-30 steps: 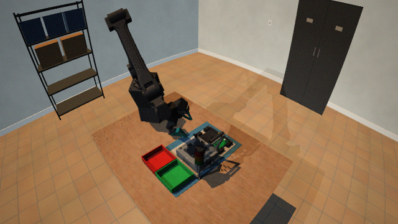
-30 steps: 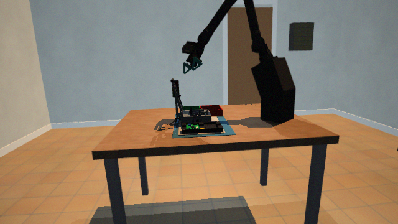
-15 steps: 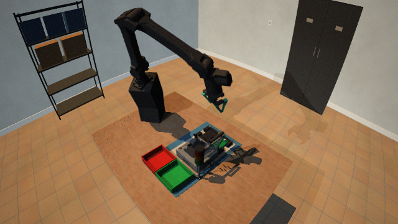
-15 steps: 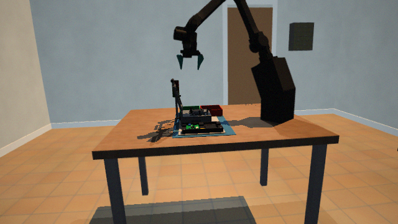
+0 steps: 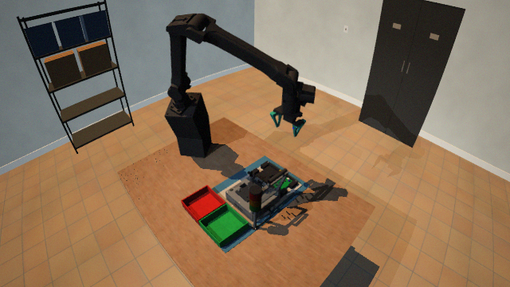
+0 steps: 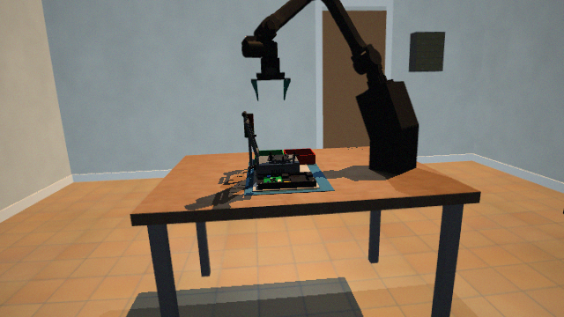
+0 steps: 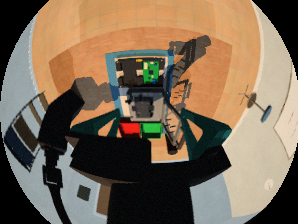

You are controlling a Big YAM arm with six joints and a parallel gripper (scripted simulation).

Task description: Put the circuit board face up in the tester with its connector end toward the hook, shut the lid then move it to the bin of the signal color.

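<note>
The green circuit board is 310 mm below my hand. From my hand the other things lie so: green bin 360 mm to the right, 320 mm below, 90 mm behind; tester lid 190 mm to the right, 150 mm below, 40 mm ahead; red bin 320 mm to the right, 320 mm below, 230 mm behind.
</note>
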